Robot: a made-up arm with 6 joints.
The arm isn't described. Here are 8 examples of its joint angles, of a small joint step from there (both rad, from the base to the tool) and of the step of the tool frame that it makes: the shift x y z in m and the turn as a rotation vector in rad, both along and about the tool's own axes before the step.
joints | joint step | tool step
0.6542 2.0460 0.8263 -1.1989 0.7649 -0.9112 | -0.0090 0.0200 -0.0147 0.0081 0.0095 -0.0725 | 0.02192 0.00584 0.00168 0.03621 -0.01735 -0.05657
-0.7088 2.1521 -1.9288 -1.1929 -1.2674 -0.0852 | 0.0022 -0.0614 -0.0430 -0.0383 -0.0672 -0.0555 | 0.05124 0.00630 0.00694 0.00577 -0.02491 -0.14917
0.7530 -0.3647 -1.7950 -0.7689 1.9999 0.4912 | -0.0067 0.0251 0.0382 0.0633 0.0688 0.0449 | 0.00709 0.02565 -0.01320 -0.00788 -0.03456 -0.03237
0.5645 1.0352 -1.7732 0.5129 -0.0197 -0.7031 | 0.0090 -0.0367 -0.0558 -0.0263 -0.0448 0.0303 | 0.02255 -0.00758 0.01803 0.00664 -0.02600 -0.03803
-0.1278 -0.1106 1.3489 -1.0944 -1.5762 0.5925 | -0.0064 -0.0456 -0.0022 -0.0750 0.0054 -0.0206 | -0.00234 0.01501 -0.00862 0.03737 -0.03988 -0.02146
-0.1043 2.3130 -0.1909 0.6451 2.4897 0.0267 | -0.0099 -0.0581 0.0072 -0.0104 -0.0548 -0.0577 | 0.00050 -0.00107 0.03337 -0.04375 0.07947 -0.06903
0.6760 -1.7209 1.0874 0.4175 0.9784 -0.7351 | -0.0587 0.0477 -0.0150 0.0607 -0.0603 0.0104 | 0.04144 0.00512 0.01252 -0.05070 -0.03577 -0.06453
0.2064 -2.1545 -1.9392 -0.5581 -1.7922 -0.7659 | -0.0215 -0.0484 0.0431 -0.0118 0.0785 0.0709 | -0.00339 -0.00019 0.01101 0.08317 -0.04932 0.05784
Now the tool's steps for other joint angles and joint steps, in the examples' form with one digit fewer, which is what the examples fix.
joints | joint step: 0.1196 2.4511 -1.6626 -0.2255 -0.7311 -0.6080 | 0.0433 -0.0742 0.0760 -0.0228 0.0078 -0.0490
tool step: 0.0273 0.0074 0.0173 0.0536 -0.1142 -0.0318
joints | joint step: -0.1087 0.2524 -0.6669 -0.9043 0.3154 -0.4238 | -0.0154 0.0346 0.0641 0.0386 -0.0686 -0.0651
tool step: 0.0050 0.0274 0.0029 0.0191 0.0736 -0.0682
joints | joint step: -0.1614 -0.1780 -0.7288 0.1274 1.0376 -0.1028 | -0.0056 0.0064 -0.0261 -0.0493 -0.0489 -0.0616
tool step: 0.0249 0.0013 0.0009 -0.0093 -0.0334 -0.0565
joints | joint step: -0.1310 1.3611 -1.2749 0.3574 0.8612 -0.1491 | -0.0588 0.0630 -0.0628 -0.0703 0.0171 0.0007
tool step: 0.0062 0.0266 -0.0047 0.0795 -0.0565 0.0297
